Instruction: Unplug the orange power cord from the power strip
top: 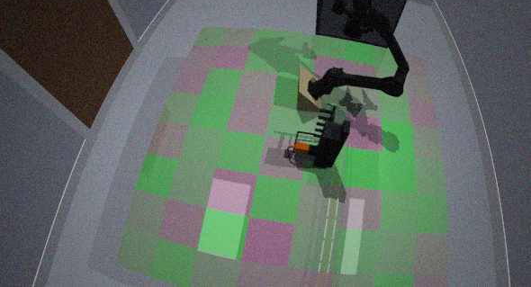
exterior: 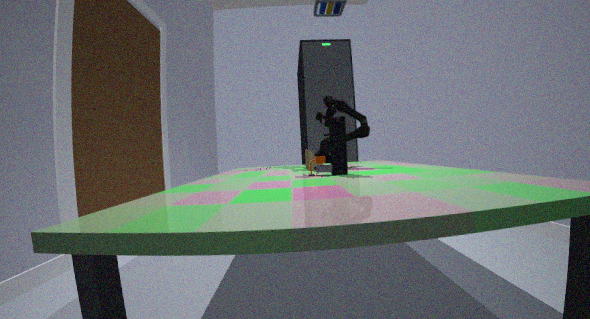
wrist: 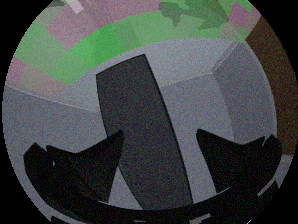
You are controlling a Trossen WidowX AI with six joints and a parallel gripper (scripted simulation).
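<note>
The orange plug is 53 cm ahead of my gripper tip, 10 cm to the right of it and 23 cm below it.
</note>
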